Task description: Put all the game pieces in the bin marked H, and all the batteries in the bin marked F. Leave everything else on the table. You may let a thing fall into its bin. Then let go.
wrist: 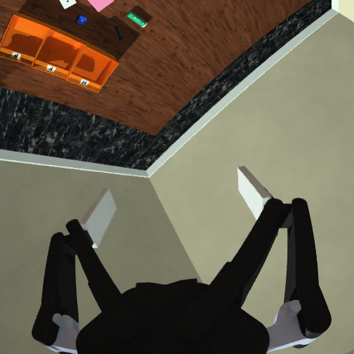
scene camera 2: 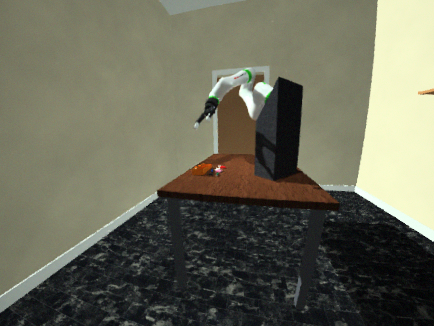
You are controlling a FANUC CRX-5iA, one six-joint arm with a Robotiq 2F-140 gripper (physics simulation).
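Seen in the pictures: gripper, fingertip midpoint: (scene camera 2: 200, 124); arm's base, link origin: (scene camera 2: 280, 103).
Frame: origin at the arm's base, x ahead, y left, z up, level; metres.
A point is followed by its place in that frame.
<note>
My gripper (scene camera 2: 202, 121) @(y -0.071, x 0.548, z -0.136 m) (wrist: 173, 189) is open and empty, high above the table and off to the side of the bins. Three joined orange bins (scene camera 2: 202, 170) @(y -0.047, x 0.549, z -0.459 m) stand near the table's edge. In the wrist view they are bin P (wrist: 26, 59), bin F (wrist: 61, 73) and bin H (wrist: 94, 86); no objects show inside, only shadows. A small blue piece (wrist: 82, 20), like a die, lies beside them. A green cylinder (wrist: 136, 19) with pale markings, like a battery, lies farther off. A small black item (wrist: 120, 33) lies between them; its kind is unclear.
A pink flat item (wrist: 100, 4) and a white item with a dark dot (wrist: 67, 2) are cut off by the wrist view's top edge. A tall black block (scene camera 2: 279, 135) @(y 0.135, x 0.072, z -0.211 m) stands on the wooden table (scene camera 2: 240, 192) @(y 0.295, x 0.357, z -0.496 m) beside the arm. Walls rise beyond the table.
</note>
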